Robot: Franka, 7 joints.
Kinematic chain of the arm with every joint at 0, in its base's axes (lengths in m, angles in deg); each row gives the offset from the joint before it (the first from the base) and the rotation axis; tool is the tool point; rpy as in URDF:
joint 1: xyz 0 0 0.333 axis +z
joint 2: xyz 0 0 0 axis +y
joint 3: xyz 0 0 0.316 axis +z
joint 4: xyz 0.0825 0 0 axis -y
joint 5: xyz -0.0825 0 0.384 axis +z
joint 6: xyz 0 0 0 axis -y
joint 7: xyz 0.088 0 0 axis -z
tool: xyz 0 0 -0.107 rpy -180 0 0
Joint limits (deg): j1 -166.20..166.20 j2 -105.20..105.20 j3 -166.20..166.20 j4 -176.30..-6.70 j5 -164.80..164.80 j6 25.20..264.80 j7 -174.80..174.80
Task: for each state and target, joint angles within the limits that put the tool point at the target. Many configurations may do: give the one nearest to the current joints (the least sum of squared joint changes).
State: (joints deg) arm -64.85 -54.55 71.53 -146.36 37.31 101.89 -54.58
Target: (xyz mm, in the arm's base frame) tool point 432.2 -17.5 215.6
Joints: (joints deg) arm -94.42 -64.21 98.64 -137.90 42.48 110.86 -54.58
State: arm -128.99 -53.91 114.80 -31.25 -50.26 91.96 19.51
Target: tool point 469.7 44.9 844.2
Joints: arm -125.43 -34.04 101.60 -41.14 -47.03 50.09 19.51
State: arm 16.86 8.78 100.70 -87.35 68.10 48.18 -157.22
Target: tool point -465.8 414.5 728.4
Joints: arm 2.60 -24.25 106.10 -68.21 79.78 83.47 -157.22
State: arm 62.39 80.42 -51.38 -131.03 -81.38 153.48 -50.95
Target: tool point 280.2 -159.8 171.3
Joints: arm 82.65 78.29 -68.36 -161.69 -82.49 146.44 -50.95
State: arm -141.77 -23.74 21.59 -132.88 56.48 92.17 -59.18
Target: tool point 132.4 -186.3 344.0
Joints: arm -111.11 -38.70 33.05 -162.83 48.13 57.79 -59.18
